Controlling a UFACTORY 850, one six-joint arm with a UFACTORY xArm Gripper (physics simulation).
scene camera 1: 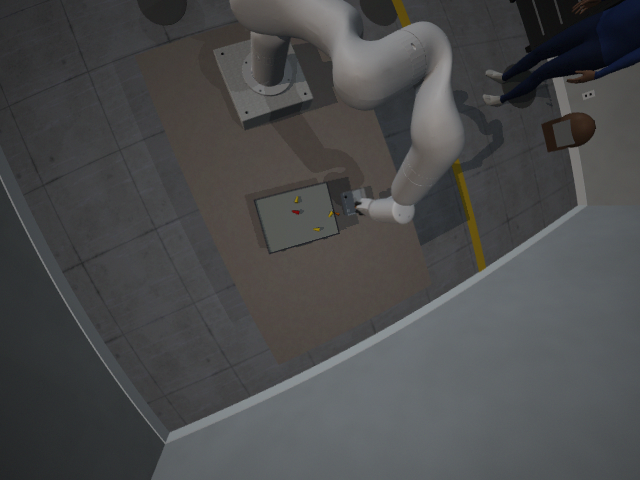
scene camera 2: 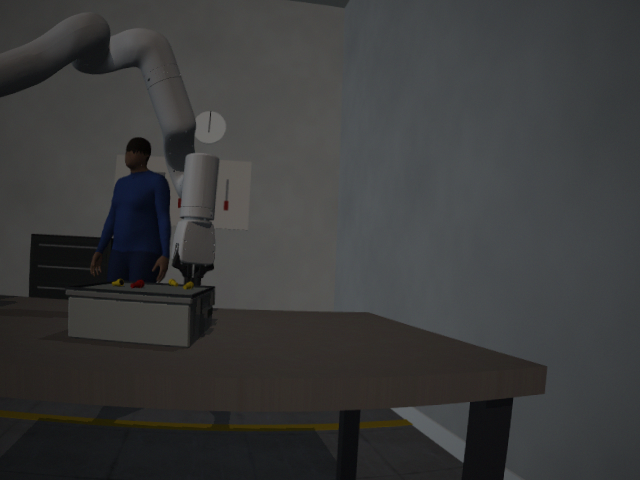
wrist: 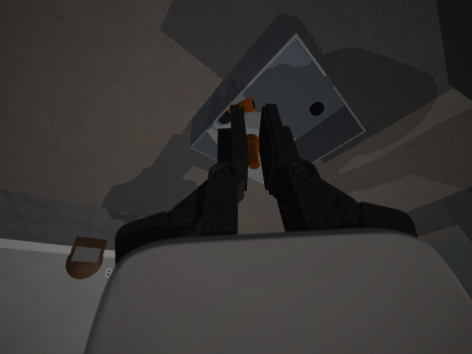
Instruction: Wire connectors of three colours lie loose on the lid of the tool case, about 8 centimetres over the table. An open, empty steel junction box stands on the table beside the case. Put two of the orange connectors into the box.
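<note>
My gripper (scene camera 2: 191, 294) is in view. A tool case (scene camera 2: 158, 314) is visible, and scene camera 1 shows the tool case (scene camera 1: 282, 229) too. A steel junction box (wrist: 279, 69) is also in view.
</note>
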